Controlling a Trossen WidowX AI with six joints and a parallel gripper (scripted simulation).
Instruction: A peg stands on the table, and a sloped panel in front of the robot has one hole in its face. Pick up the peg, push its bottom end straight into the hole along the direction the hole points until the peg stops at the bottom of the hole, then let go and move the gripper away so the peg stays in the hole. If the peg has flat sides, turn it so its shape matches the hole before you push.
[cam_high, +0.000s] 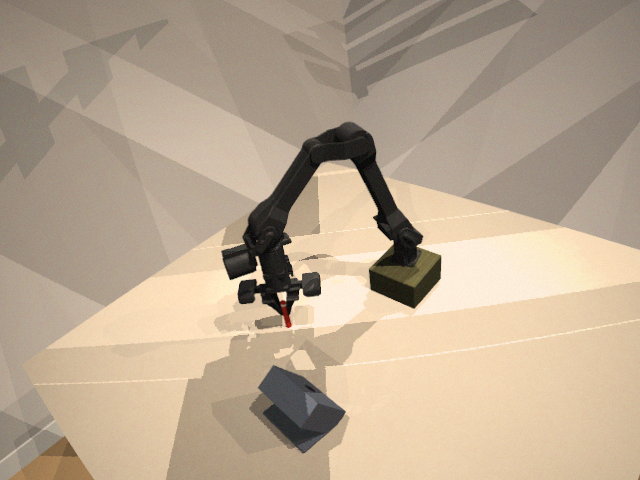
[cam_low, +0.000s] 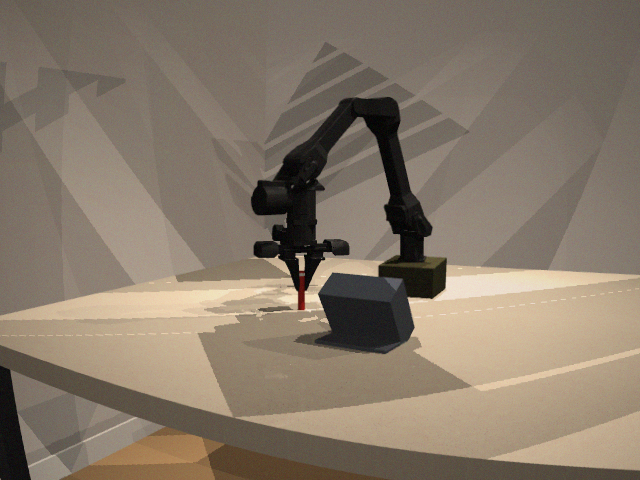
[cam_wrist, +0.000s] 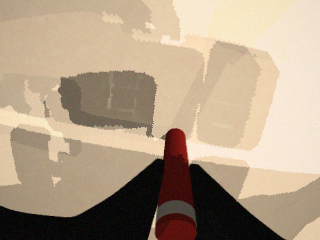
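Right now my gripper tip is 20 cm short of the sloped panel, 17 cm to the right of it and 1 cm below it. Round my gripper tip: red peg (2 cm above); flat foot plate (22 cm ahead, 16 cm to the left, 4 cm below).
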